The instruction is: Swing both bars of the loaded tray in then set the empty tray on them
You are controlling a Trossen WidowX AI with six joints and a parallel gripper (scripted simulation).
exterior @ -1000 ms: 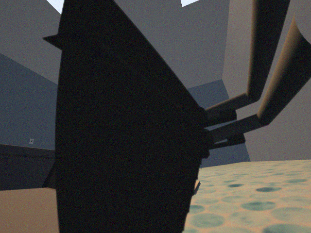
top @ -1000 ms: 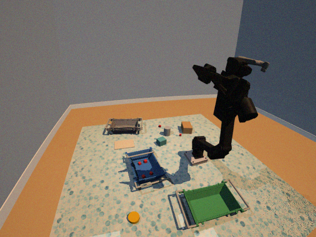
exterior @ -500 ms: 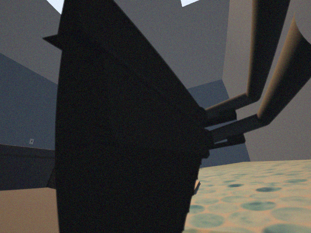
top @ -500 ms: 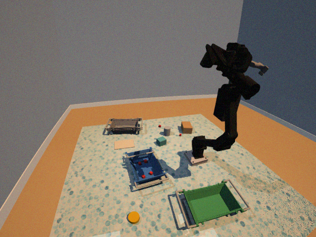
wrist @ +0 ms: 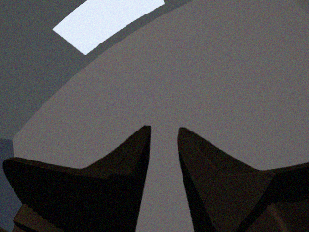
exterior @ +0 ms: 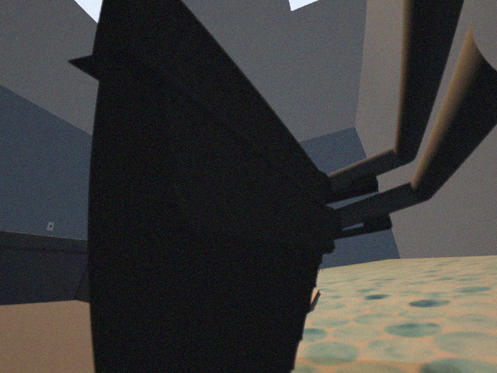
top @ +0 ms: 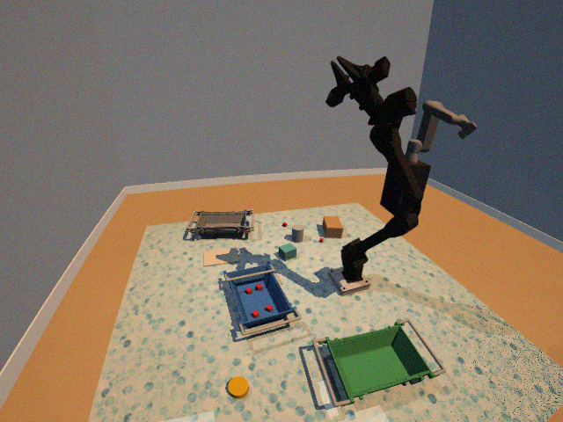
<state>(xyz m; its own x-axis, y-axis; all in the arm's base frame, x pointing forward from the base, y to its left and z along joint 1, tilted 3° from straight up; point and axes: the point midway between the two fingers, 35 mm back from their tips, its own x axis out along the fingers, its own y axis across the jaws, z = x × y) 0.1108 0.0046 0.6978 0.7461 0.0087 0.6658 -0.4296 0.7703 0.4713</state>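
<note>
My gripper tip is 9 cm past the green tray, 33 cm to the right of it and 70 cm above it. From my gripper tip the other things lie so: grey cylinder 4 cm behind, 34 cm to the right, 71 cm below; teal cube 4 cm ahead, 22 cm to the right, 72 cm below; small red thing 15 cm behind, 31 cm to the right, 73 cm below.
</note>
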